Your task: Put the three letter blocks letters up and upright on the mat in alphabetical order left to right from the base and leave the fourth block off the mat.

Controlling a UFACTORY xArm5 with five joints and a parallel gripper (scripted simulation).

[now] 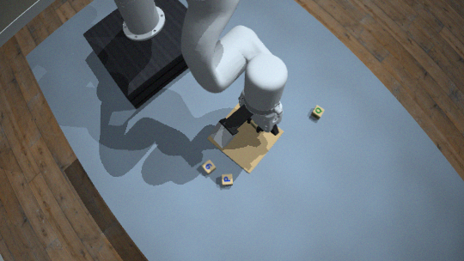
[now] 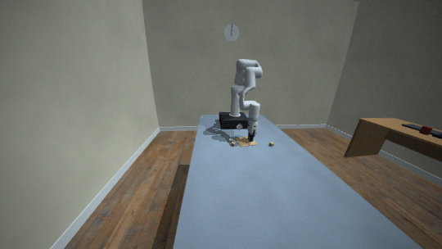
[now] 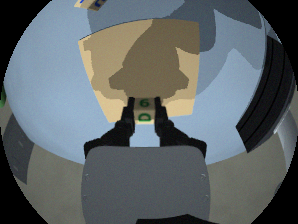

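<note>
The block is 1 cm below my hand. From my hand the other things lie so: tan mat (4 cm to the right, 2 cm below).
</note>
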